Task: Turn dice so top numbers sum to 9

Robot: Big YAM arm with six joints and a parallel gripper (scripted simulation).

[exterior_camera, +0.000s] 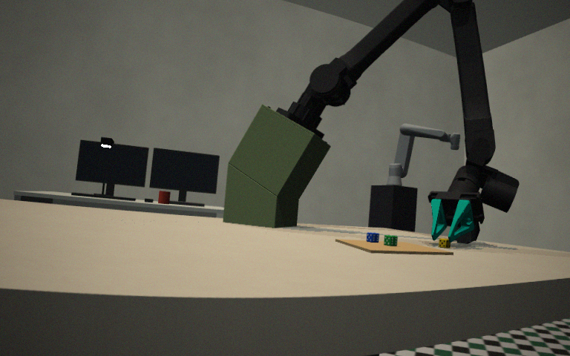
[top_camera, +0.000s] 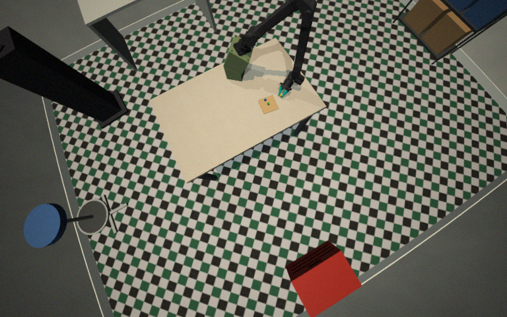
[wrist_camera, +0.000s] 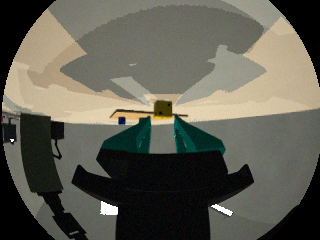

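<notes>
The yellow die lies 10 mm to the left of my hand and 10 mm below it. Round my hand: blue die 50 mm behind, 120 mm to the right, 10 mm below; then green die 10 mm behind, 120 mm to the right, 10 mm below; then mat 10 mm behind, 120 mm to the right, 20 mm below.
</notes>
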